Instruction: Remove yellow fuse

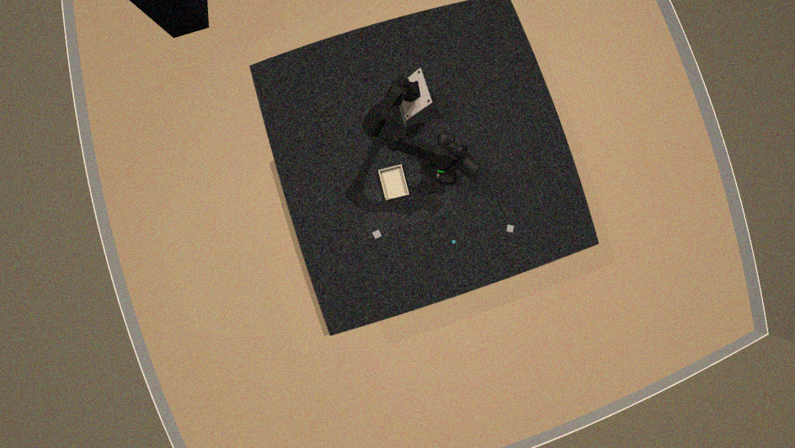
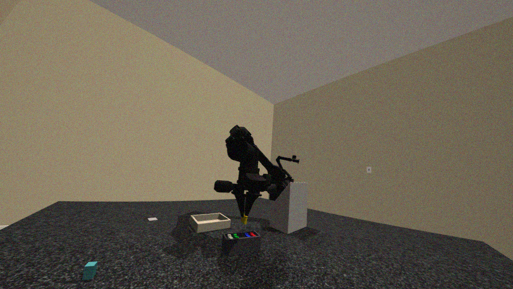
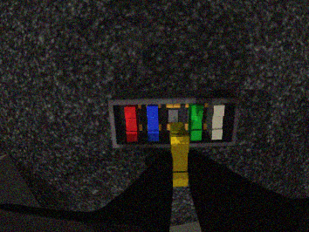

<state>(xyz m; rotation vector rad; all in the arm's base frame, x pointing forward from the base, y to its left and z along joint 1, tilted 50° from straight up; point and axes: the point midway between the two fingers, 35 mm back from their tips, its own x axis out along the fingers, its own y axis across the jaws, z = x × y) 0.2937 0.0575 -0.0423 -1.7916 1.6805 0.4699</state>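
Now: the cream tray 210 mm to the right of my gripper tip, 90 mm below it and 30 mm ahead of it. Round my gripper tip: yellow fuse 10 mm below; then green fuse 70 mm below, 20 mm ahead; then blue fuse 70 mm below, 20 mm behind.
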